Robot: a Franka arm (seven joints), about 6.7 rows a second.
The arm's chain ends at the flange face. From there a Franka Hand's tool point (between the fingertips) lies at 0.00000 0.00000 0.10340 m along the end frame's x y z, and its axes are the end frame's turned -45 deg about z.
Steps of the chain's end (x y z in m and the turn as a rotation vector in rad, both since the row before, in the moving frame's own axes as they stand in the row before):
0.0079 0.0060 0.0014 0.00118 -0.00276 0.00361
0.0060 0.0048 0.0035 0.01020 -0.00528 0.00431
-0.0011 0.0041 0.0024 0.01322 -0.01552 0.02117
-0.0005 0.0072 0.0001 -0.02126 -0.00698 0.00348
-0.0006 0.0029 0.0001 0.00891 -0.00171 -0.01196
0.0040 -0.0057 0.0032 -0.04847 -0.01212 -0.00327
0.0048 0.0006 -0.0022 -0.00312 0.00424 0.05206
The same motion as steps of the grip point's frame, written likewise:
0.0012 0.0095 0.0014 0.00279 -0.00112 0.00361
0.0012 0.0065 0.0035 0.01095 0.00348 0.00431
-0.0038 0.0000 0.0024 0.02032 -0.00163 0.02117
-0.0075 0.0058 0.0001 -0.01010 -0.01997 0.00348
-0.0020 0.0008 0.0001 0.00751 0.00509 -0.01196
0.0024 0.0015 0.0031 -0.02570 -0.04284 -0.00327
0.0030 0.0044 -0.0022 -0.00520 0.00079 0.05206

